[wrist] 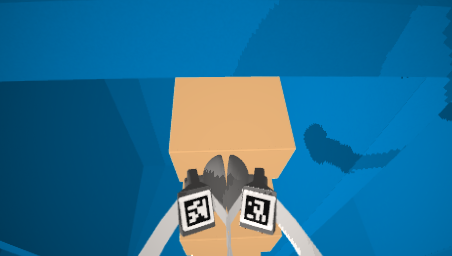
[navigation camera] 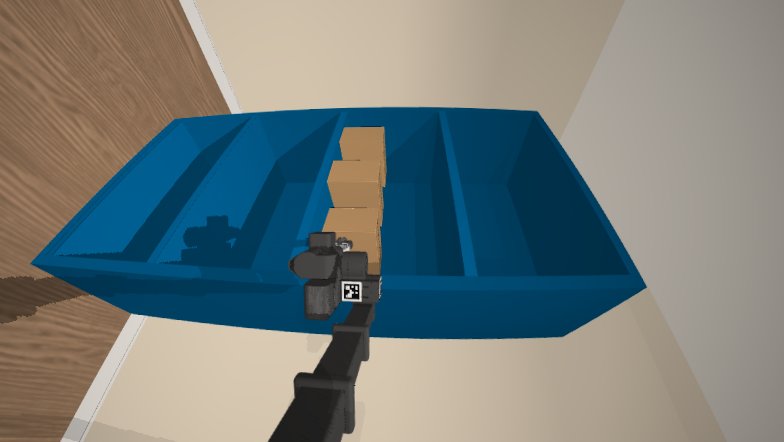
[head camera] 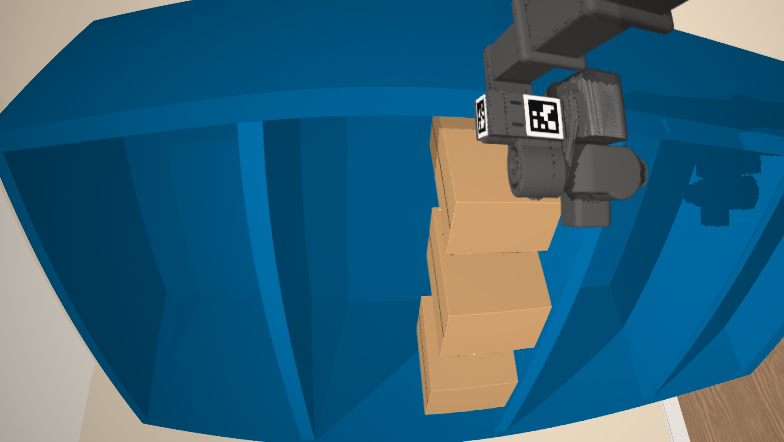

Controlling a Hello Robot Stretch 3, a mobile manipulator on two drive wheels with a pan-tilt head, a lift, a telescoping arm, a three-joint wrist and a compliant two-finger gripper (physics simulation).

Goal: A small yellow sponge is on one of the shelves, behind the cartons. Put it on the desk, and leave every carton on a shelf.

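Places are measured from the robot's base along level axes (x ahead, y left, z up), in centimetres.
Pixels of known places: gripper, fingertip midpoint: point(wrist: 225, 173) point(navigation camera: 343, 243).
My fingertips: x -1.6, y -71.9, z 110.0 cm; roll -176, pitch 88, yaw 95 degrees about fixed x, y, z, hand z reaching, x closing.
Behind a point stands the place of what it marks.
The yellow sponge and the desk do not show in these views. Three tan cartons stand in a row on one shelf: one carton point(head camera: 502, 225) @[y -90.4, x 4.2, z 109.1 cm] point(navigation camera: 351, 219) @[y -91.0, x 4.7, z 108.2 cm] point(wrist: 230, 115) @[y -90.7, x -3.7, z 108.2 cm] at the wrist end, a middle carton point(head camera: 494, 285) @[y -95.7, x 14.0, z 108.8 cm] point(navigation camera: 354, 183) @[y -91.9, x 17.2, z 108.9 cm], and a far carton point(head camera: 469, 373) @[y -109.5, x 34.0, z 109.2 cm] point(navigation camera: 362, 143) @[y -107.5, x 35.8, z 108.8 cm]. My gripper point(wrist: 225, 173) @[y -71.9, x -1.6, z 110.0 cm] is shut, its two fingertips almost touching with nothing seen between them. In the wrist view the fingertips overlap the near edge of the first carton; whether they touch it I cannot tell. What lies behind the cartons is hidden.
The blue shelf unit point(head camera: 249, 219) @[y -76.4, x 2.5, z 144.5 cm] point(navigation camera: 458, 208) @[y -81.5, x 8.6, z 142.6 cm] has several compartments, with dividers on both sides of the carton row. My dark wrist point(head camera: 603, 170) @[y -42.1, x -2.1, z 113.2 cm] point(navigation camera: 315, 263) @[y -42.1, x -1.6, z 112.7 cm] hangs over the unit's near side panel, partly covering the first carton. Wooden floor point(head camera: 752, 406) @[y -119.0, x 69.1, z 0.0 cm] point(navigation camera: 109, 65) @[y -87.6, x 69.3, z 0.0 cm] and pale walls surround the unit.
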